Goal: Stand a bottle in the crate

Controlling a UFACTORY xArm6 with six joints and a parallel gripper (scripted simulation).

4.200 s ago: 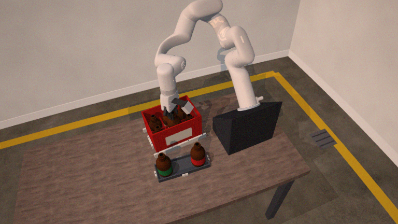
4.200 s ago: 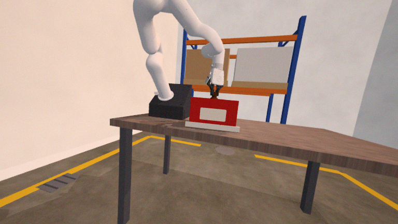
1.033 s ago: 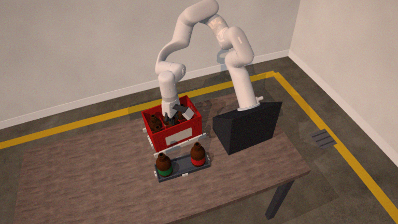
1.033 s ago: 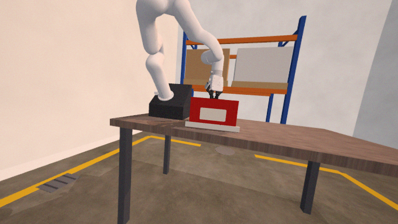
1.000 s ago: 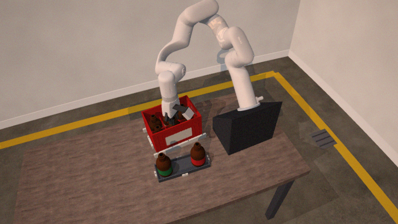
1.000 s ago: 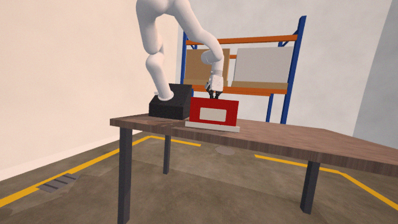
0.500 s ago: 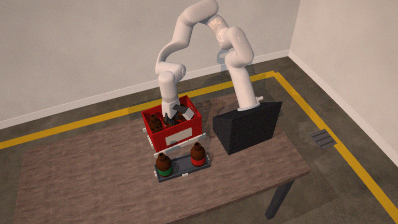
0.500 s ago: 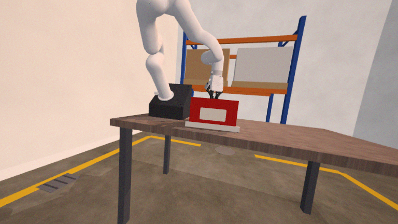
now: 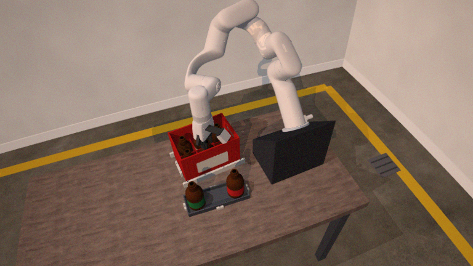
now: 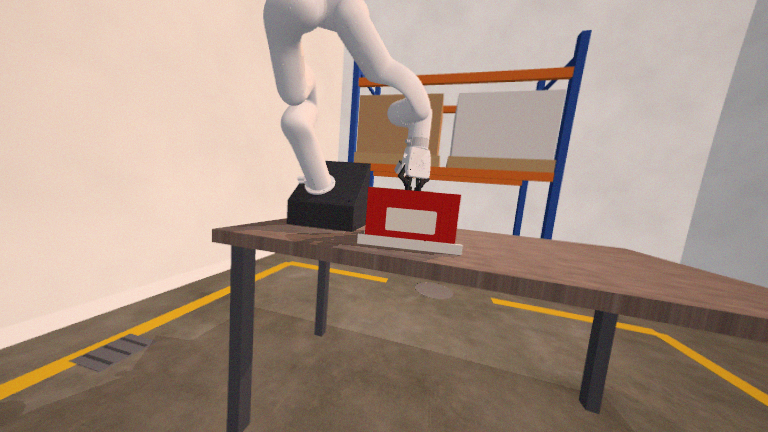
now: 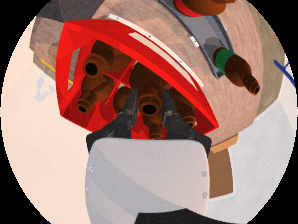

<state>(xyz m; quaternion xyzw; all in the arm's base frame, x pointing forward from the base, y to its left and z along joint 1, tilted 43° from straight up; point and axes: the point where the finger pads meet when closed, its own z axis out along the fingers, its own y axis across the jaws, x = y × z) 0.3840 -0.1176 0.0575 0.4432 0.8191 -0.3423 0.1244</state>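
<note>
Right now the crate is 9 cm below my hand and 4 cm to the right of it. Also, from my hand: red-labelled bottle 19 cm to the left, 9 cm below, 3 cm behind; green-label bottle 16 cm to the left, 14 cm ahead, 9 cm below; grey tray 17 cm to the left, 16 cm below, 5 cm ahead.
</note>
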